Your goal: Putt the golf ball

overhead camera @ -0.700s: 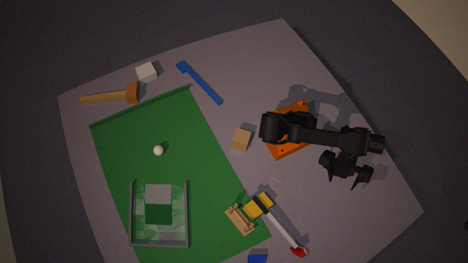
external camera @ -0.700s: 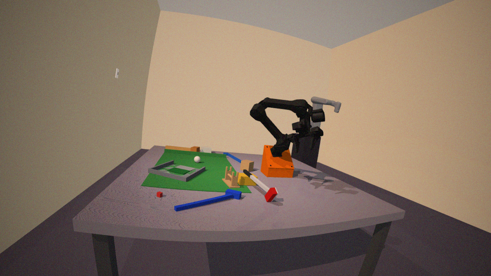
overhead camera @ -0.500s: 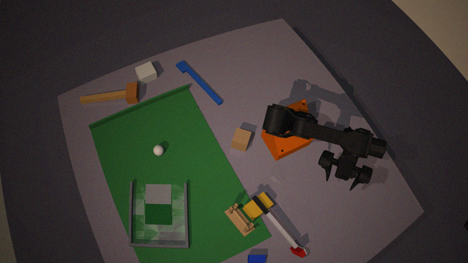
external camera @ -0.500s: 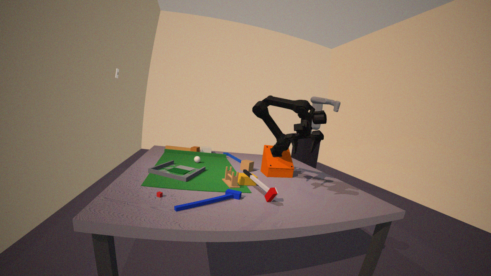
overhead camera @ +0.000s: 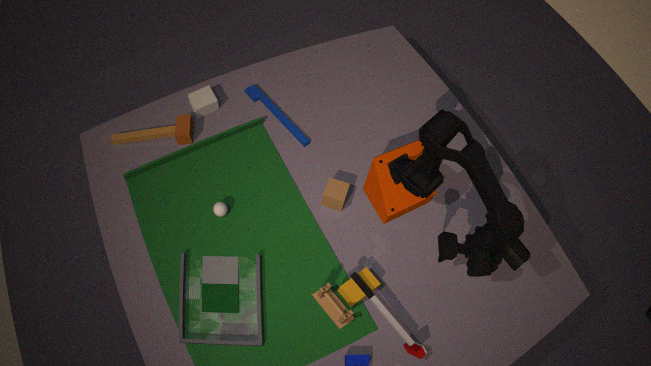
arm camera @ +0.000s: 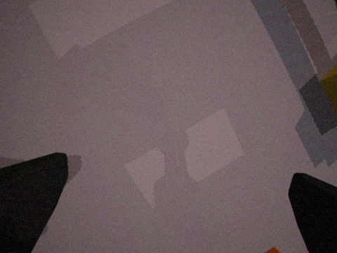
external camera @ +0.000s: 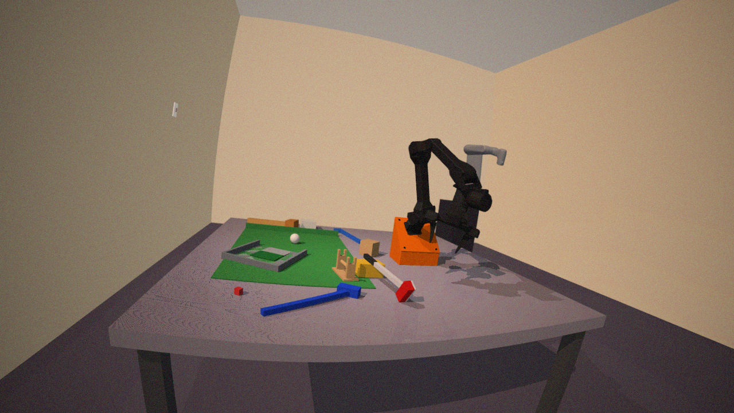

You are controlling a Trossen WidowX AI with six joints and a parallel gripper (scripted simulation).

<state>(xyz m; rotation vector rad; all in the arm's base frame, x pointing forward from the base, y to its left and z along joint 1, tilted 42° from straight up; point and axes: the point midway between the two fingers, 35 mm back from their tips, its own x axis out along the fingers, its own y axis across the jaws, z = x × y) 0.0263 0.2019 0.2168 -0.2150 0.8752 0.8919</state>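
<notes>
Now: gripper tip 20 cm short of the red putter, 8 cm above it and 2 cm to the right of it. From my gripper tip the other things lie so: tan cube 36 cm to the right, 12 cm ahead, 10 cm below; wooden rack 30 cm ahead, 9 cm to the right, 9 cm below; yellow block 21 cm ahead, 10 cm to the right, 10 cm below.
</notes>
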